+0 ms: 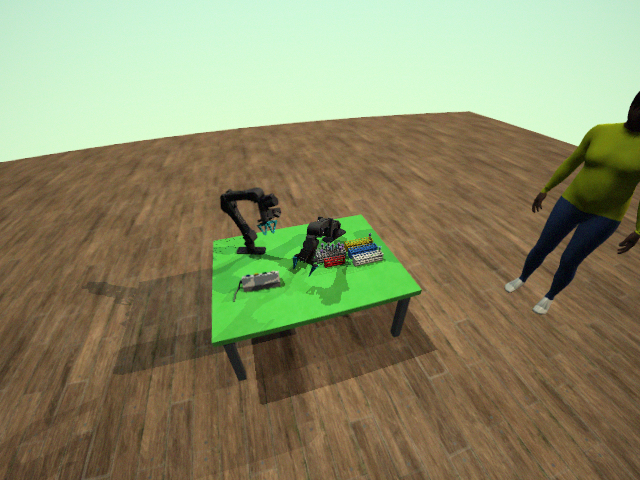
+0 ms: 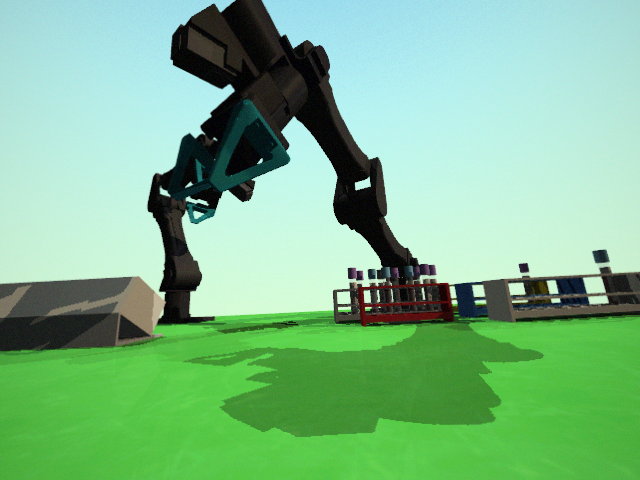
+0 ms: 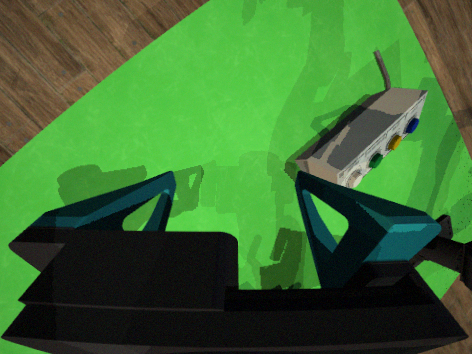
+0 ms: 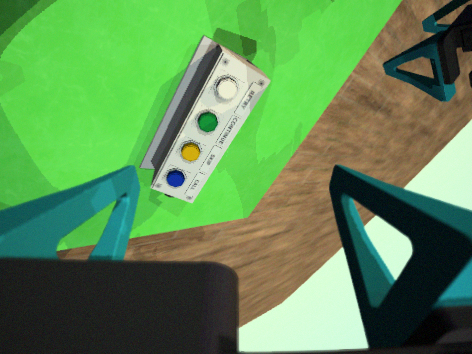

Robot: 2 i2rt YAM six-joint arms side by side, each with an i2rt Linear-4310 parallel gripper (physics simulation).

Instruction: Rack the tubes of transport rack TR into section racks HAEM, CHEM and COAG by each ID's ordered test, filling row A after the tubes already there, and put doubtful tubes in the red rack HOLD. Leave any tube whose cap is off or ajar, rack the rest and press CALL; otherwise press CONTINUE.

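Frame: origin at the left arm's base, x ahead, y left, z up, level; metres.
Where they show: left gripper, between the fingertips: point(image 1: 301, 272) point(image 2: 190, 193) point(image 3: 235, 177) point(image 4: 404, 46); right gripper, between the fingertips: point(image 1: 269, 234) point(image 2: 197, 206) point(image 4: 234, 176); left arm's base, origin of its link: point(image 1: 334, 236); right arm's base, origin of its link: point(image 1: 251, 250) point(image 2: 176, 321).
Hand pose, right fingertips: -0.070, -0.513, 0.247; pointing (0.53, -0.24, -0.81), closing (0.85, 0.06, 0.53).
Note:
Each offset is from my right fingertips to the centre of the thing, as dx, dy, dz. "*": to the spot under its first point.
My left gripper point(image 1: 303, 269) point(image 2: 195, 191) point(image 3: 235, 177) is open and empty, high above the table between the racks and the button box. My right gripper point(image 1: 268, 232) point(image 4: 234, 176) is open and empty, raised at the back left. The transport rack {* +0.172, +0.222, -0.218} point(image 2: 334, 305) holds several upright tubes with purple and light-blue caps, behind the red rack {+0.287, +0.275, -0.218} point(image 1: 334, 261) point(image 2: 362, 307). Yellow {+0.285, +0.529, -0.218} point(image 1: 358, 241), blue {+0.351, +0.489, -0.218} point(image 1: 364, 251) and white {+0.423, +0.452, -0.218} point(image 1: 368, 258) racks stand to the right. Labels and cap seating are too small to read. The button box {+0.087, -0.160, -0.205} point(image 1: 260, 280) point(image 3: 352, 130) has a blue CALL button {+0.027, -0.211, -0.183} point(image 4: 175, 178) and green CONTINUE button {+0.082, -0.127, -0.183} point(image 4: 207, 122).
The yellow SKIP button {+0.054, -0.169, -0.183} point(image 4: 190, 151) and white RETRY button {+0.109, -0.085, -0.183} point(image 4: 226, 88) share the box's panel. A cable {* +0.059, -0.331, -0.244} point(image 3: 382, 70) runs from the box. The left arm stands beside the transport rack. A person point(image 1: 594, 180) stands on the floor to the right, away from the table.

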